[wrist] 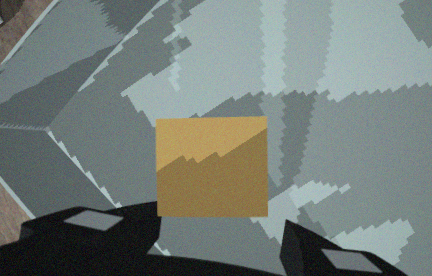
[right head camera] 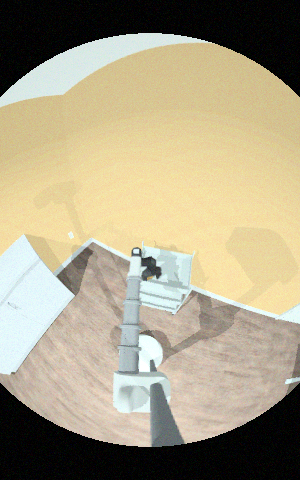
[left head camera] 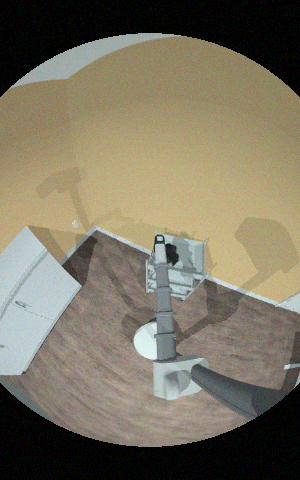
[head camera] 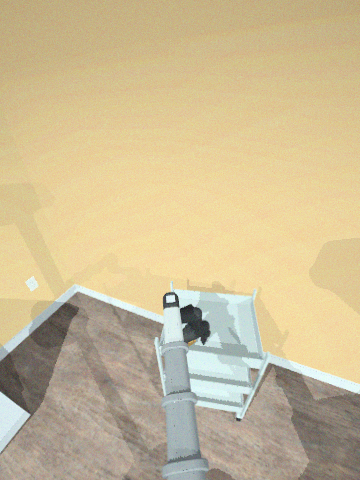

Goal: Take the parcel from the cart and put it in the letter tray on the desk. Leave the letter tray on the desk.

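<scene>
The parcel is an orange-brown box lying on the top tray of the pale cart, near a corner of that tray. In the head view a small part of the parcel shows beside the arm, under the black gripper. My gripper is open and empty above the cart's top tray. In the wrist view its two fingertips stand apart at the lower edge, and the parcel lies just beyond the space between them, square to the view. The letter tray and the desk cannot be made out in these views.
The cart stands against the yellow wall. My grey telescoping arm reaches over the cart's left side. A white cabinet-like unit stands at the left. A white round object is beside the arm's base.
</scene>
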